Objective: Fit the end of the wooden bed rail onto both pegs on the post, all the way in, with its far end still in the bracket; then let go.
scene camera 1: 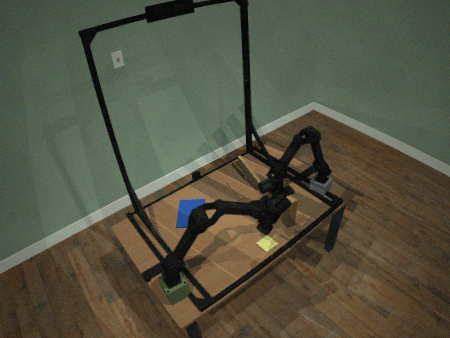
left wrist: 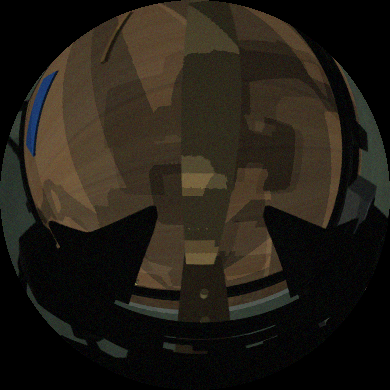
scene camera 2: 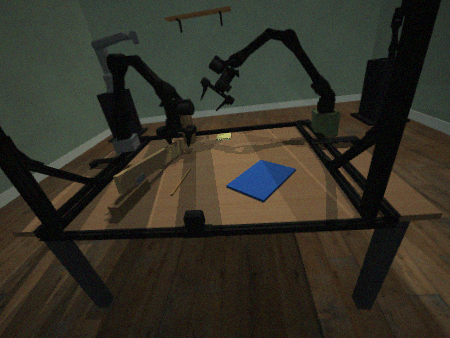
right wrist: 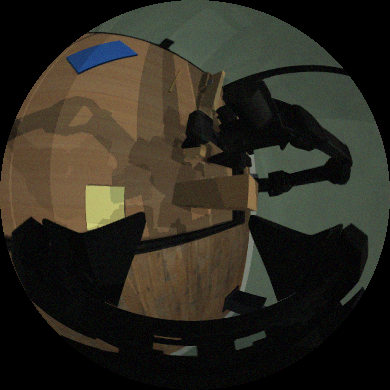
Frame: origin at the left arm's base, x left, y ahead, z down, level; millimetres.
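Where they show: left gripper, fingertip midpoint: [left wrist: 212, 211] [scene camera 2: 180, 146] [right wrist: 195, 153]; right gripper, fingertip midpoint: [scene camera 2: 208, 105] [right wrist: 198, 219]; left arm's base, origin of the base link: [scene camera 1: 321, 179] [scene camera 2: 124, 137]; right arm's base, origin of the base link: [scene camera 1: 172, 280] [scene camera 2: 325, 111].
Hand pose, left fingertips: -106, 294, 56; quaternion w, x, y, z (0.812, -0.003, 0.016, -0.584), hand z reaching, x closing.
Things, the pixels of their centre, and the offset from my left fingertips, as dx, dy, dz. "pt": a spot on its surface instead.
- wooden bed rail, body centre: [right wrist: 209, 99] [scene camera 2: 158, 160] [scene camera 1: 257, 182] -192, -63, -32
- low wooden block, body centre: [scene camera 2: 129, 193] [right wrist: 208, 80] [scene camera 1: 241, 168] -372, -129, -8
- upright post, surface spot: [right wrist: 218, 196] [scene camera 1: 287, 209] pt +104, +67, -104
- blue sheet, body centre: [scene camera 2: 262, 177] [scene camera 1: 191, 212] -356, +320, +21
- yellow pad, body centre: [right wrist: 104, 207] [scene camera 1: 267, 243] [scene camera 2: 224, 136] +102, +224, +20
- thin wooden stick, body centre: [scene camera 2: 181, 180] -291, +32, +22
The wooden bed rail [scene camera 2: 143, 167] [scene camera 1: 248, 171] [left wrist: 211, 109] [right wrist: 213, 90] lies on edge along the table's side. Its far end sits by a low wooden block [scene camera 2: 128, 201]. The upright post [scene camera 1: 292, 208] [scene camera 2: 186, 120] [right wrist: 218, 196] stands at its near end. In the left wrist view two pegs show on the post [left wrist: 202, 290], just past the rail's end. My left gripper [scene camera 1: 274, 191] [scene camera 2: 181, 139] [left wrist: 212, 211] is open and straddles the rail close to the post. My right gripper [scene camera 1: 265, 228] [scene camera 2: 215, 95] [right wrist: 198, 219] is open and empty, high above the table.
A blue sheet [scene camera 1: 190, 209] [scene camera 2: 261, 179] [right wrist: 101, 54] lies mid-table, a yellow pad [scene camera 1: 267, 243] [scene camera 2: 223, 135] [right wrist: 103, 205] near the post, and a thin wooden stick [scene camera 2: 180, 182] [left wrist: 114, 36] beside the rail. A black frame [scene camera 2: 257, 228] rims the table, with tall uprights.
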